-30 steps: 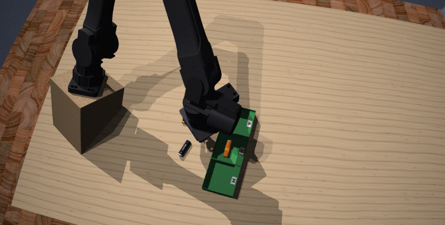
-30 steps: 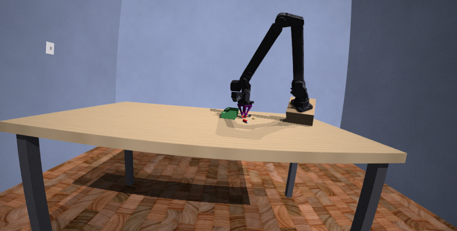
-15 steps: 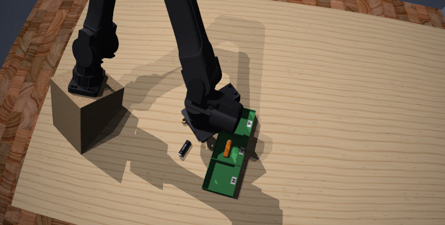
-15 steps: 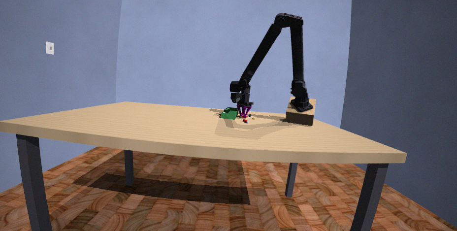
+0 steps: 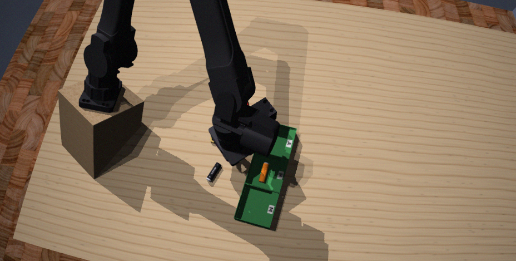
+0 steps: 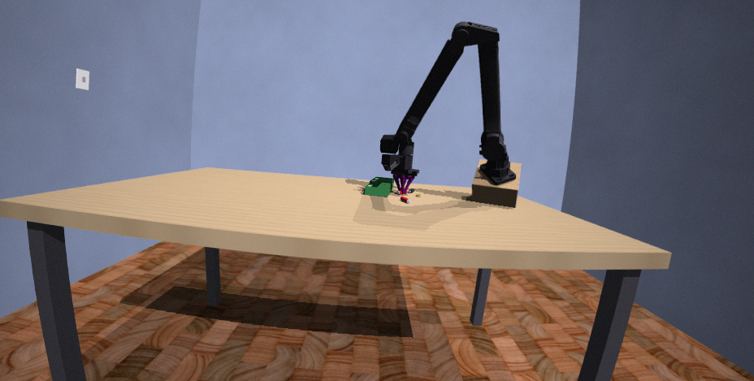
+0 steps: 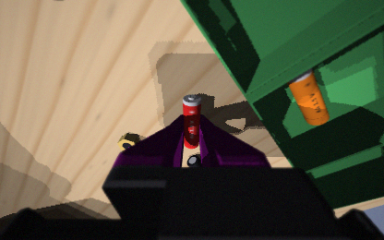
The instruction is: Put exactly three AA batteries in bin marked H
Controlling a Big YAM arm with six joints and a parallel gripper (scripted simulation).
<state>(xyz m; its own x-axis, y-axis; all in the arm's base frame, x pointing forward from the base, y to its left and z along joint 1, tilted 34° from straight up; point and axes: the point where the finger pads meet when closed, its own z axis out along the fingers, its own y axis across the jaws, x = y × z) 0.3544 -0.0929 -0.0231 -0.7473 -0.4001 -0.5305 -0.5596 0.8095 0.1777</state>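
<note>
The green bin lies 80 mm ahead of my hand, 50 mm to the right of it and 10 mm above it. The rest, counted from my hand: black AA battery (50 mm behind, 50 mm to the right); orange AA battery (70 mm ahead, 50 mm to the right); yellow nut (60 mm behind, 30 mm to the left, 10 mm below).
</note>
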